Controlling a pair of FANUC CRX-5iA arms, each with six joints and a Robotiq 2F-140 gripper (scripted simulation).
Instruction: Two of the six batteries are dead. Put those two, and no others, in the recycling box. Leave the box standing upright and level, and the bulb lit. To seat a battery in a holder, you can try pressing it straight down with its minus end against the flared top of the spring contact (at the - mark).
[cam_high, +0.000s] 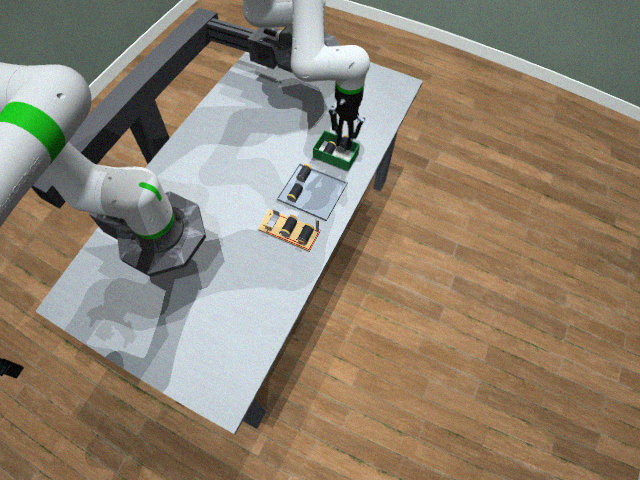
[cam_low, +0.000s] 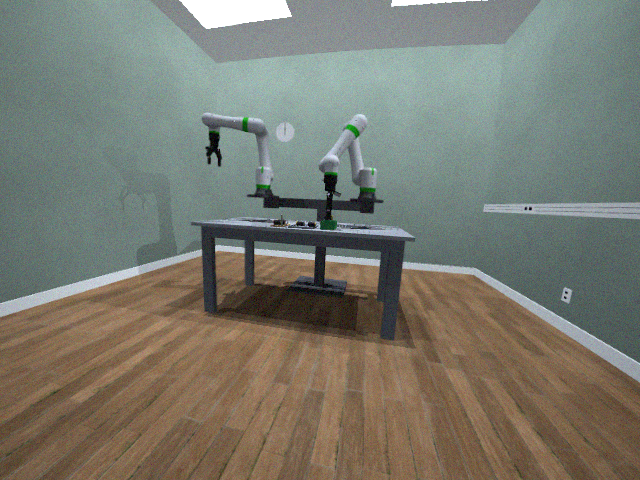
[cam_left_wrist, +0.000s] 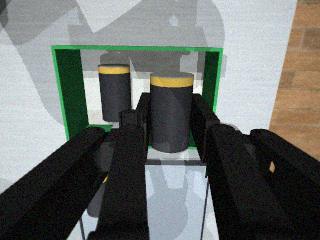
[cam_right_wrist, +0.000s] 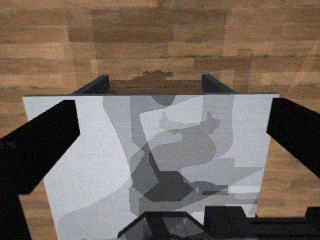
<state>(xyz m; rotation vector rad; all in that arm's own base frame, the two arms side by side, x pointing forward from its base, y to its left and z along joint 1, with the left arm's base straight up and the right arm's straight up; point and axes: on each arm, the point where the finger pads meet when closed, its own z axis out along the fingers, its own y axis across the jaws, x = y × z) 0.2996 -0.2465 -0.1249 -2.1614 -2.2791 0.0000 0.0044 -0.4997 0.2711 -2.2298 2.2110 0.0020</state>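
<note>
Right now my left hand is 30 mm past the green recycling box and 90 mm above it. From my left hand the other things lie so: tray (30 mm behind, 190 mm to the right, 100 mm below).
</note>
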